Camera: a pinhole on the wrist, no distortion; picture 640 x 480 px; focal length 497.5 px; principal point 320.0 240.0 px. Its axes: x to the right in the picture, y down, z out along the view. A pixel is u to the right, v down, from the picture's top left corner.
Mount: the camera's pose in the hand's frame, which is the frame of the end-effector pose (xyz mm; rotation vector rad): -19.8 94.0 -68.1 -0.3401 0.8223 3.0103
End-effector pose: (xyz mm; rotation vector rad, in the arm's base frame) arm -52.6 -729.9 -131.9 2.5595 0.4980 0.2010
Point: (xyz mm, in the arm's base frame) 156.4 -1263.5 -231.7
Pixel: 216.6 176.0
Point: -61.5 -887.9 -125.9
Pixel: 385.3 391.9
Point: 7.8 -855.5 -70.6
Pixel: 59.6 208.0
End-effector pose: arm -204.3 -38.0 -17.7 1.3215 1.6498 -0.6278
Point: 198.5 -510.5 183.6
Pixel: 550.6 344.3
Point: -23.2 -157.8 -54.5
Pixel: 224.4 444.0
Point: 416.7 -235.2 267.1
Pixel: 532.6 31.2
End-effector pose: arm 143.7 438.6 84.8 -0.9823 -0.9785 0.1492
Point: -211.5 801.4 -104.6
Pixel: 319.3 368.8
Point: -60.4 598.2 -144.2
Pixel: 463.4 324.9
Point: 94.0 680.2 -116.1
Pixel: 240.6 157.5
